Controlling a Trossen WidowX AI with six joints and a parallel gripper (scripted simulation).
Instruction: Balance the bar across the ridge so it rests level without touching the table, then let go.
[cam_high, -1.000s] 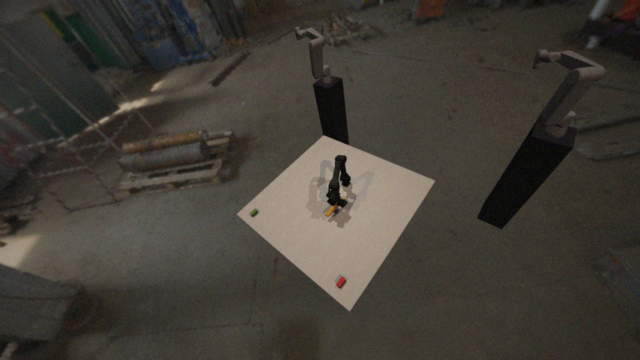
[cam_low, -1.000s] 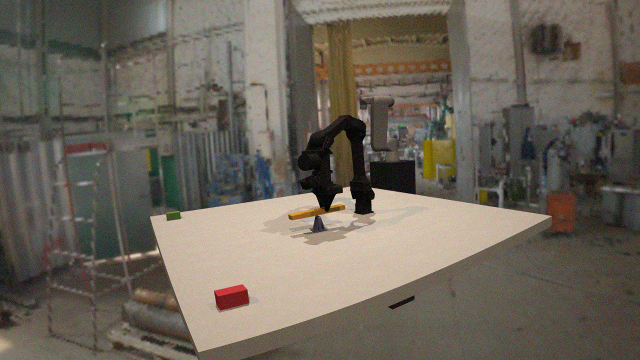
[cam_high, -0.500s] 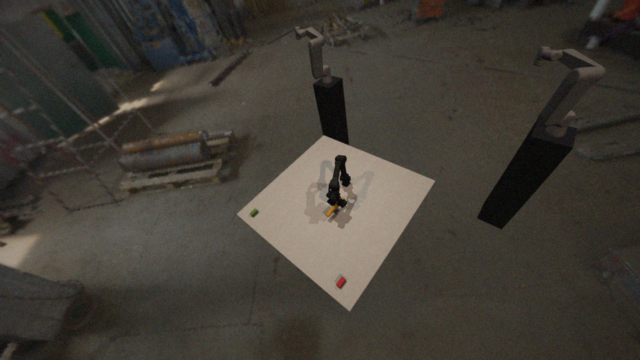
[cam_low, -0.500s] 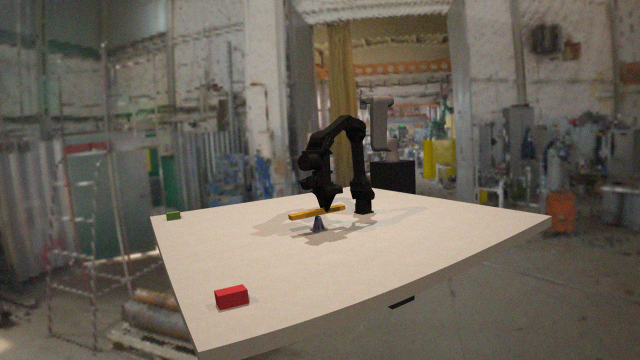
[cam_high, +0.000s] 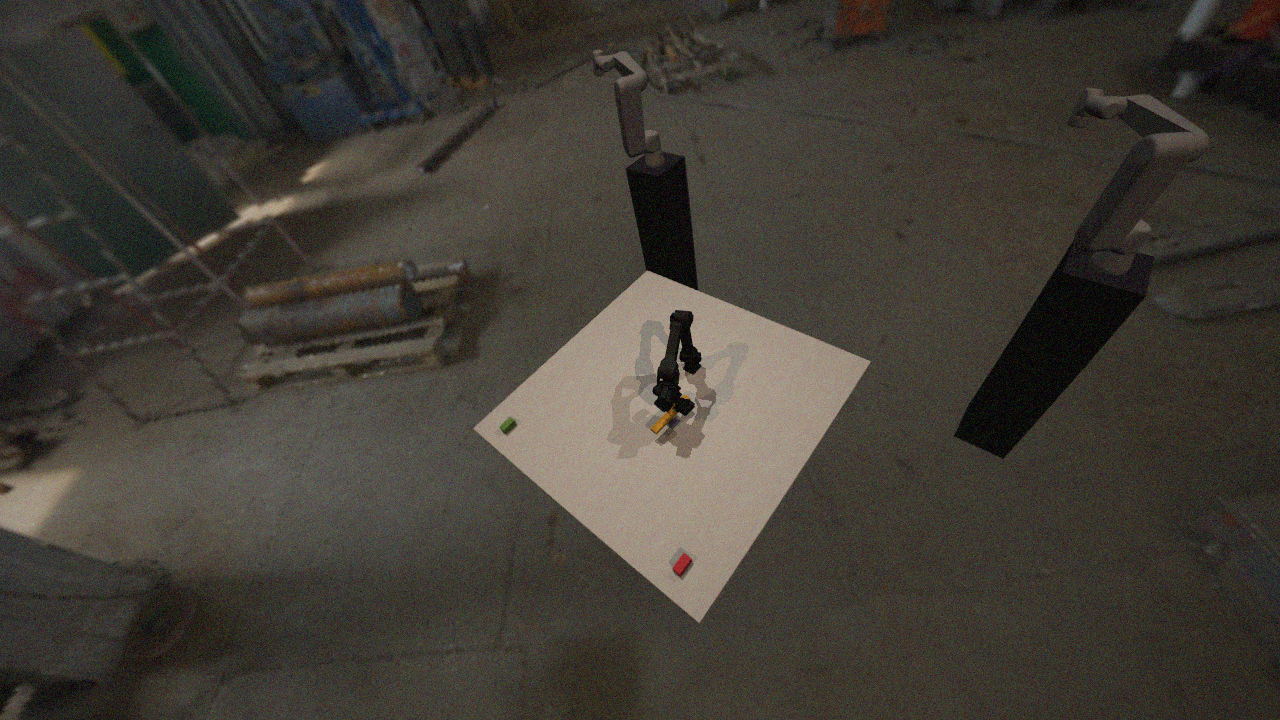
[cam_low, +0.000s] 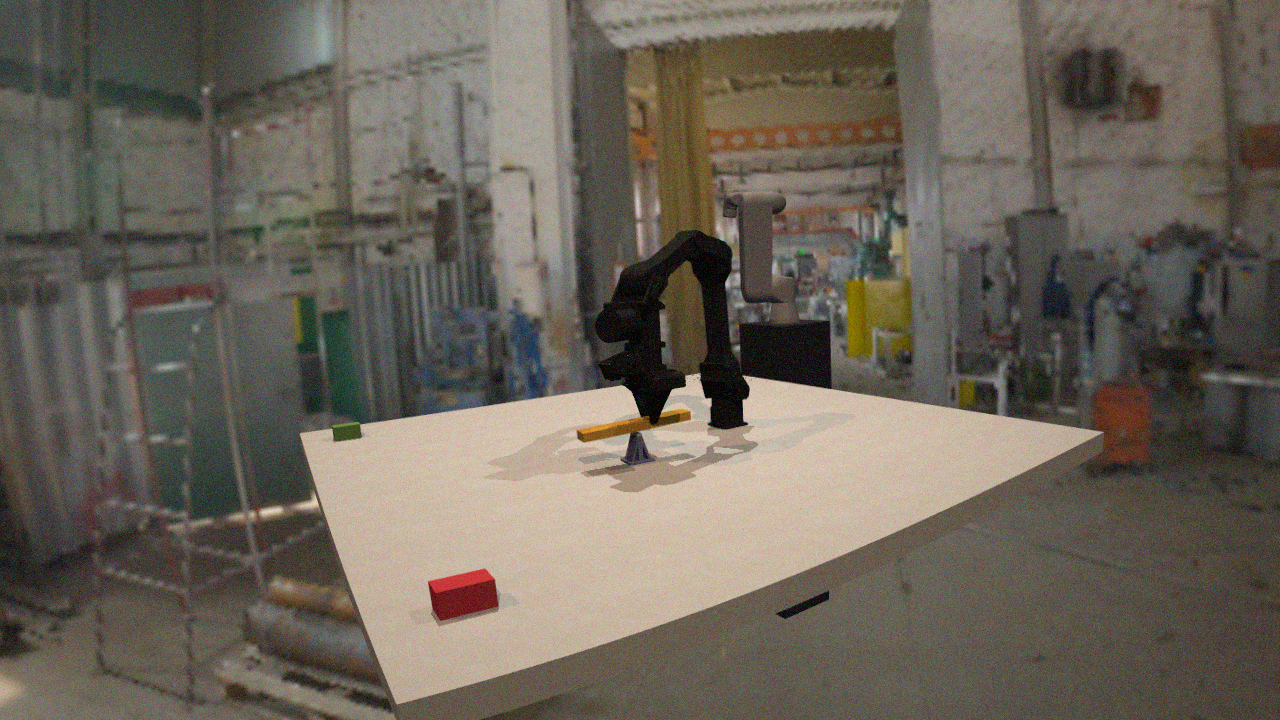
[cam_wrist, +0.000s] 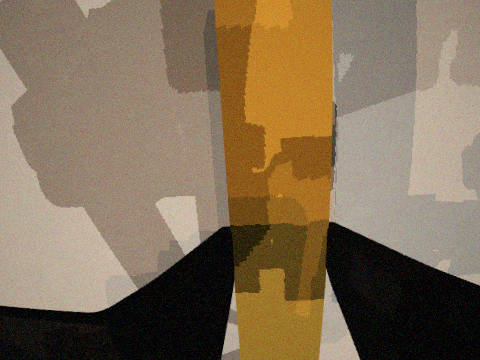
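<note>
Now: gripper tip 30 mm short of the bar. From my gripper tip the other things lie so: green block: 610 mm to the right, 480 mm ahead, 50 mm below; then red block: 480 mm ahead, 390 mm to the left, 50 mm below.
</note>
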